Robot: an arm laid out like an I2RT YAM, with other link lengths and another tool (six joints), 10 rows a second.
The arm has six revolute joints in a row. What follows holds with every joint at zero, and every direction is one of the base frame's. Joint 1 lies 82.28 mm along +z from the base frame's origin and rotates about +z. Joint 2 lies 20.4 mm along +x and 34.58 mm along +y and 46.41 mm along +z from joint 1 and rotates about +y. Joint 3 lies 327.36 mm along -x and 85.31 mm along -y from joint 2 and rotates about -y. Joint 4 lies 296.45 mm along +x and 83.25 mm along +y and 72.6 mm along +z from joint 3 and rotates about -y. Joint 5 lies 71.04 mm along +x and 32.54 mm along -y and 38.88 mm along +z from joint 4 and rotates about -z. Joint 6 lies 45.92 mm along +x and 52.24 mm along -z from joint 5 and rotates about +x. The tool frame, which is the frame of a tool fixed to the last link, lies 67 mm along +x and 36 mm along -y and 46 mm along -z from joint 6; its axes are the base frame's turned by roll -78.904, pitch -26.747 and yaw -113.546 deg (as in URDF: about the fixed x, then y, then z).
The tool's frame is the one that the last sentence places.
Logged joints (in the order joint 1, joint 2, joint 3, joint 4, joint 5, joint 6), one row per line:
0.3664, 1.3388, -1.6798, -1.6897, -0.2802, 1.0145
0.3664, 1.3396, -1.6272, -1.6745, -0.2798, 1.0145
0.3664, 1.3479, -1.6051, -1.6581, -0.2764, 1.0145
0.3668, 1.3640, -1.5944, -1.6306, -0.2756, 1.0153
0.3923, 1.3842, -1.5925, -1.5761, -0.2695, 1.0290
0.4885, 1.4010, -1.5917, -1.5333, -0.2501, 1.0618
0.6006, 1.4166, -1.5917, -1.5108, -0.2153, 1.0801
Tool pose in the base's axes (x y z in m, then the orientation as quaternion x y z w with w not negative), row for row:
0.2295, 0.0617, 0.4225, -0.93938, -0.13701, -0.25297, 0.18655
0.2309, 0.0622, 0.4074, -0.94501, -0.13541, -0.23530, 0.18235
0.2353, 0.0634, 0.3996, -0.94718, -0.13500, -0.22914, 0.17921
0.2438, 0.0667, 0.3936, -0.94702, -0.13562, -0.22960, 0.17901
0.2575, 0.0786, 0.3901, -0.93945, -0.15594, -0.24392, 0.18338
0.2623, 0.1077, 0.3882, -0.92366, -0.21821, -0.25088, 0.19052
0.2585, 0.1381, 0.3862, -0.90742, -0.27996, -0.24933, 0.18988
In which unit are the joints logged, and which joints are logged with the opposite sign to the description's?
The joints are logged in radians. Opposite sign: joint 3, joint 6.
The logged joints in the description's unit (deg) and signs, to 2 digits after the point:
20.99, 76.71, 96.25, -96.81, -16.05, -58.13
20.99, 76.75, 93.23, -95.94, -16.03, -58.13
20.99, 77.23, 91.97, -95.00, -15.84, -58.13
21.02, 78.15, 91.35, -93.43, -15.79, -58.17
22.48, 79.31, 91.24, -90.30, -15.44, -58.96
27.99, 80.27, 91.20, -87.85, -14.33, -60.84
34.41, 81.17, 91.20, -86.56, -12.34, -61.89

